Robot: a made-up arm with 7 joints.
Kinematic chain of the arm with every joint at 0, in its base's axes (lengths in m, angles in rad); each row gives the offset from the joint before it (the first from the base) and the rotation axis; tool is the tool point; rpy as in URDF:
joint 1: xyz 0 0 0.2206 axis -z
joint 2: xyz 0 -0.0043 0.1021 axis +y
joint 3: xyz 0 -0.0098 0.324 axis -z
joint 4: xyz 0 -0.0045 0.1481 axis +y
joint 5: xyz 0 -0.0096 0.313 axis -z
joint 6: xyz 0 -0.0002 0.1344 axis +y
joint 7: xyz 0 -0.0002 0.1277 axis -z
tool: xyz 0 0 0 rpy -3.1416 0 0
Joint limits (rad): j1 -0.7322..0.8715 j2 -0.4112..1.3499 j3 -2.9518..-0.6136 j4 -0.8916..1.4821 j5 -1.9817..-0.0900 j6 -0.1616..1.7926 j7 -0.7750..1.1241
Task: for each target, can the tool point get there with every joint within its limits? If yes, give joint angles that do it. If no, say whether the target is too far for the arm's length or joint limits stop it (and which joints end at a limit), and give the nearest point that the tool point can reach.
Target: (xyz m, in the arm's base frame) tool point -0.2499 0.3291 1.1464
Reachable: yes | joints -0.2949 -0.1694 -1.3903 0.8683 -1.8268 0.8001 0.6332
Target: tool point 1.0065 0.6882 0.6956
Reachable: no: too far | nearest point 0.8270 0.5655 0.6291 | short by 0.227 m
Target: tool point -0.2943 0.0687 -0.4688
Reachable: no: joint limits stop it (at a limit: joint 1, joint 2, joint 3, joint 4, joint 5) | nearest point 0.1730 0.5117 0.0164 | short by 0.806 m
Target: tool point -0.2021 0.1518 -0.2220
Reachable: no: joint limits stop it (at a limit: joint 1, joint 2, joint 3, joint 4, joint 5) | nearest point 0.1738 0.4978 0.0308 | short by 0.570 m
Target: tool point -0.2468 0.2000 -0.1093
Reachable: no: joint limits stop it (at a limit: joint 1, joint 2, joint 4, joint 5) | nearest point 0.1555 0.5076 0.0556 | short by 0.533 m
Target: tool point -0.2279 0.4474 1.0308
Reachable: yes | joints -0.3944 -0.2149 -1.3684 1.1344 -0.4032 0.1369 0.0337
